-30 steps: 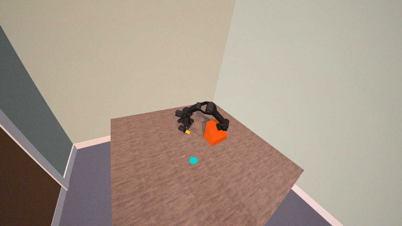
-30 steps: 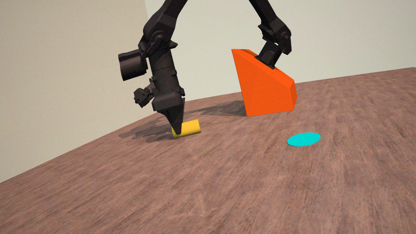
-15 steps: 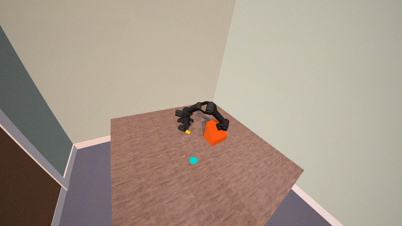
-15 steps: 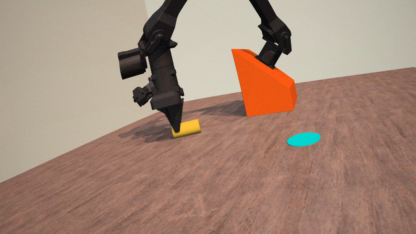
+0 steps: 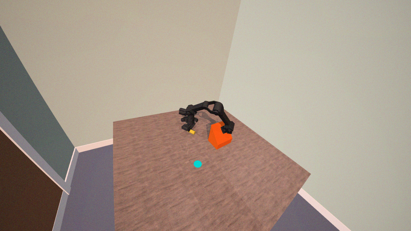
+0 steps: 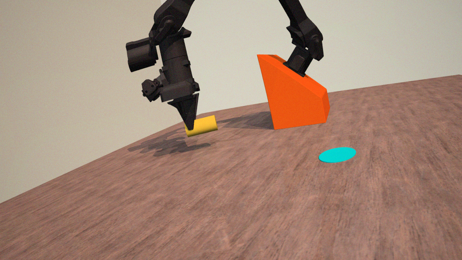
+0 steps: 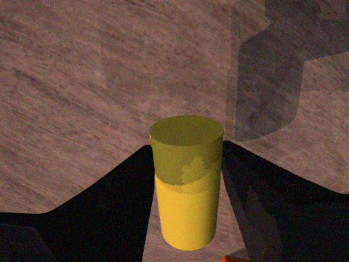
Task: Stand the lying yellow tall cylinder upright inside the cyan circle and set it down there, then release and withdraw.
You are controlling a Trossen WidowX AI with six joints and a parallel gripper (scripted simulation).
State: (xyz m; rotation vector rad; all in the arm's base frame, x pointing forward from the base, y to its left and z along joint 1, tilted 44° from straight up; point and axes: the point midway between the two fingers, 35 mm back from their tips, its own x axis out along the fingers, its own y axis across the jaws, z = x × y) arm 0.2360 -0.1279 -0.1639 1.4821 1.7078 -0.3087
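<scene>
Right now my gripper tip is 11 cm short of the cyan circle, 30 cm to the right of it and 6 cm above it. From my gripper tip the other things lie so: yellow cylinder (1 cm behind, 2 cm to the left).
</scene>
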